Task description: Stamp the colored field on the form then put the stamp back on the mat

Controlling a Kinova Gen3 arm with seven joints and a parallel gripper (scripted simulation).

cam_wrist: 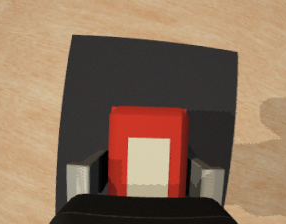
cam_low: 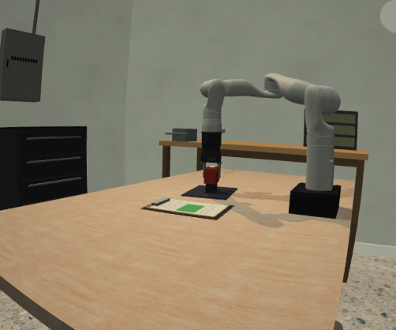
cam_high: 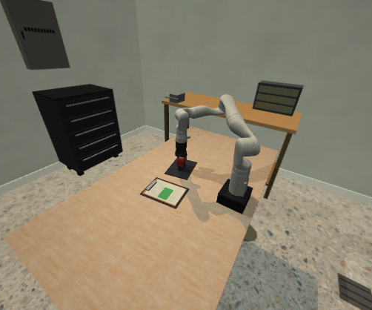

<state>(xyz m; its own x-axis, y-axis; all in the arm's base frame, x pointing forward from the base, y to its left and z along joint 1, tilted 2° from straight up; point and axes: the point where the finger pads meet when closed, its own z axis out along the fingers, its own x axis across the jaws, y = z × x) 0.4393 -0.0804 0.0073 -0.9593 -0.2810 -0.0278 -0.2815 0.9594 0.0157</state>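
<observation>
My gripper is now 20 mm above the red stamp. The rest, counted from my hand: clipboard 270 mm to the left, 70 mm below, 50 mm behind; dark mat 70 mm below.
</observation>
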